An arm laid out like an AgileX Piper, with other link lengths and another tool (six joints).
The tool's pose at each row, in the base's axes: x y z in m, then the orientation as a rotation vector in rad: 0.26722 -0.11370 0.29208 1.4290 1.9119 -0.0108; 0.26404 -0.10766 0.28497 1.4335 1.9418 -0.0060; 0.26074 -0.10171 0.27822 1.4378 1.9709 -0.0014; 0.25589 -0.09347 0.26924 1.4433 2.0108 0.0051; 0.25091 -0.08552 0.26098 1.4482 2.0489 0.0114; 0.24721 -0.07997 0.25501 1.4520 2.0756 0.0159; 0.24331 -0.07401 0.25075 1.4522 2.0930 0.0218; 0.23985 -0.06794 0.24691 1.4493 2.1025 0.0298; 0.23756 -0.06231 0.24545 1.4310 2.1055 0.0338; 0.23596 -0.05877 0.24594 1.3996 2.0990 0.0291; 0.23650 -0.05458 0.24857 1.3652 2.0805 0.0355; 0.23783 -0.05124 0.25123 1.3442 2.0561 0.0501; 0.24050 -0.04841 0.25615 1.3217 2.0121 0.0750; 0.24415 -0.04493 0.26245 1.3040 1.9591 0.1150; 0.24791 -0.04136 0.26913 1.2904 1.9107 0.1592
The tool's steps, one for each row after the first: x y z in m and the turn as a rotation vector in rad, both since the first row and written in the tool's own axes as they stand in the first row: 0.00927 -0.00322 0.00093 0.0098 0.0259 -0.0090; 0.01828 -0.00643 0.00158 0.0195 0.0510 -0.0177; 0.03058 -0.01095 0.00205 0.0326 0.0854 -0.0297; 0.04226 -0.01541 0.00205 0.0451 0.1182 -0.0412; 0.05055 -0.01879 0.00207 0.0541 0.1413 -0.0488; 0.05825 -0.02148 0.00057 0.0571 0.1569 -0.0543; 0.06577 -0.02360 -0.00104 0.0546 0.1665 -0.0576; 0.07147 -0.02396 -0.00356 0.0438 0.1644 -0.0681; 0.07430 -0.02374 -0.00627 0.0276 0.1475 -0.0846; 0.07625 -0.02064 -0.00963 -0.0009 0.1254 -0.0950; 0.07739 -0.01719 -0.01224 -0.0291 0.1068 -0.0931; 0.07671 -0.01190 -0.01555 -0.0713 0.0777 -0.0808; 0.07570 -0.00500 -0.01960 -0.1229 0.0507 -0.0572; 0.07454 0.00219 -0.02391 -0.1730 0.0311 -0.0314
